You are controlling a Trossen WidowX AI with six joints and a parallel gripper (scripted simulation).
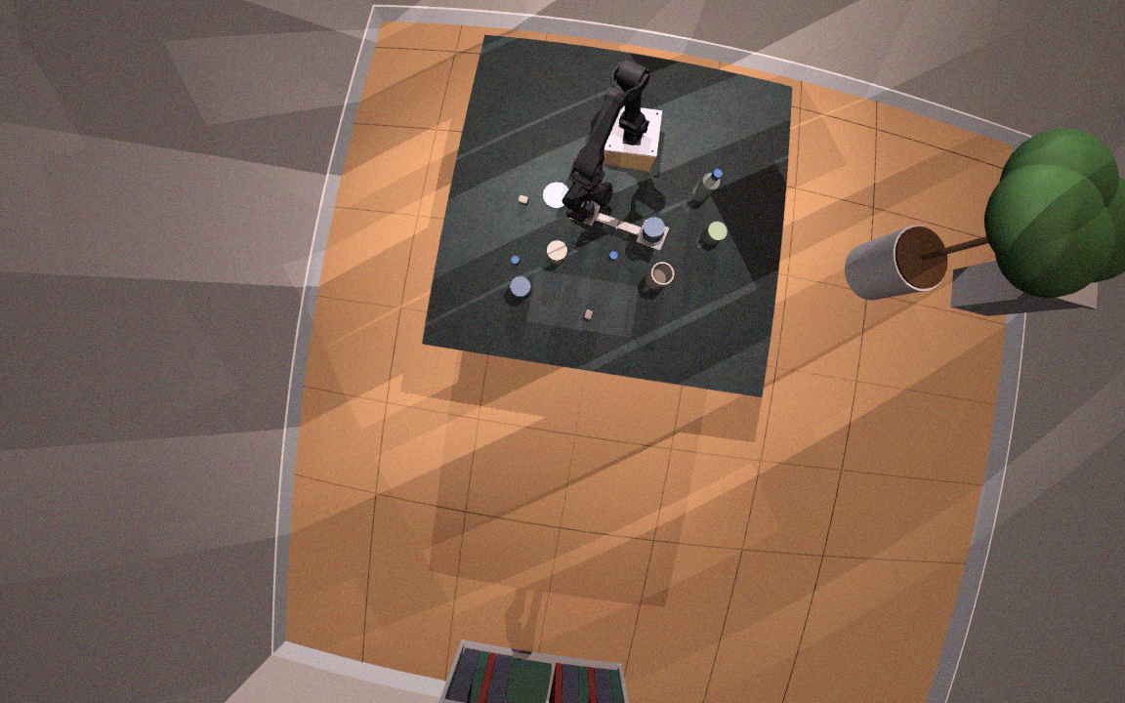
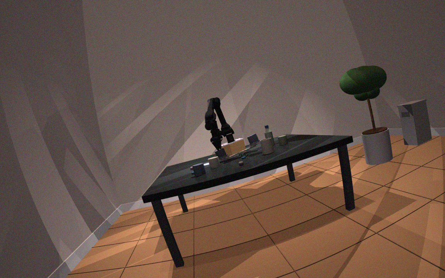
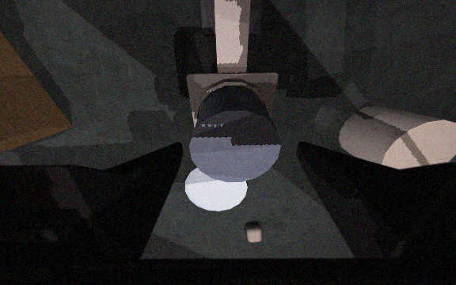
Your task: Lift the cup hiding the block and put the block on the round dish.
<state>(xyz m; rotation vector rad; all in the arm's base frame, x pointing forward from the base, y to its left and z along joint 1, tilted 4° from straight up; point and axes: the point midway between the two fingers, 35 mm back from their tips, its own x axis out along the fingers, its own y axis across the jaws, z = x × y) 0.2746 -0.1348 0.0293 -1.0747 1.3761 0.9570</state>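
Now: gripper tip 10 mm to the right of the grey block and 50 mm above it. Round my gripper tip: round grey dish 60 mm behind, 110 mm to the right, 90 mm below; then cream cup 190 mm ahead, 70 mm to the right, 50 mm below; then balance beam 30 mm ahead, 130 mm to the left, 50 mm below.
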